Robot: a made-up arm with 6 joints.
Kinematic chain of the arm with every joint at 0, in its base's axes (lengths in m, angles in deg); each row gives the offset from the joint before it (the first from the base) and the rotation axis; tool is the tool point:
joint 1: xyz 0 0 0.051 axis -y
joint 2: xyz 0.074 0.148 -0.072 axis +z
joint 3: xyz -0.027 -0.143 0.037 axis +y
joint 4: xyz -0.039 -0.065 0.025 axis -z
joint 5: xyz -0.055 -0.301 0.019 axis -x
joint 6: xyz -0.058 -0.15 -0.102 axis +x
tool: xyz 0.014 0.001 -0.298
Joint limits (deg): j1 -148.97..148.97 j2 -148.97..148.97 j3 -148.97..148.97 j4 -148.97..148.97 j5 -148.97..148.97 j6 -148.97..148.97
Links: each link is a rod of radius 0.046 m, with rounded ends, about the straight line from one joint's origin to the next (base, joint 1, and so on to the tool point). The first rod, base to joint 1, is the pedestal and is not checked.
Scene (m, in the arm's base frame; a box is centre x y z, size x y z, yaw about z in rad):
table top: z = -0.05
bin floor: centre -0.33 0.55 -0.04 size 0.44 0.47 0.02 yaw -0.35
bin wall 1: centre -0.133 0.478 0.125 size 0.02 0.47 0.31 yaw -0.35
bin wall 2: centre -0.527 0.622 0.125 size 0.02 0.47 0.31 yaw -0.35
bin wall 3: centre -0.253 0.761 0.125 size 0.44 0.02 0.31 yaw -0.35
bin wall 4: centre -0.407 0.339 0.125 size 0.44 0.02 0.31 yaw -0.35
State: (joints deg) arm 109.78 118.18 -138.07 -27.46 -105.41 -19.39
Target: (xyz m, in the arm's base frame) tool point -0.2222 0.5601 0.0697
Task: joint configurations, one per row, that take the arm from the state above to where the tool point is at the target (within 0.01 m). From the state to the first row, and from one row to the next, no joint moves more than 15 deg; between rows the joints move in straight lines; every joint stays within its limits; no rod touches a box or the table.
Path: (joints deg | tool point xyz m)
1: 110.45 107.75 -128.86 -28.86 -100.17 -26.39 | 0.0102 0.4023 0.2233
2: 111.12 97.32 -119.66 -30.26 -94.94 -33.40 | -0.0286 0.4306 0.2882
3: 111.79 86.90 -110.45 -31.66 -89.70 -40.40 | -0.0668 0.4369 0.3766
4: 102.46 95.62 -120.97 -28.48 -77.17 -43.08 | -0.1498 0.5168 0.3798
5: 93.14 104.35 -131.48 -25.30 -64.64 -45.76 | -0.2222 0.5601 0.4303
6: 106.72 117.10 -135.96 -26.52 -70.47 -42.67 | -0.2601 0.5787 0.2366
7: 120.30 129.86 -140.44 -27.74 -76.31 -39.58 | -0.2222 0.5601 0.0697

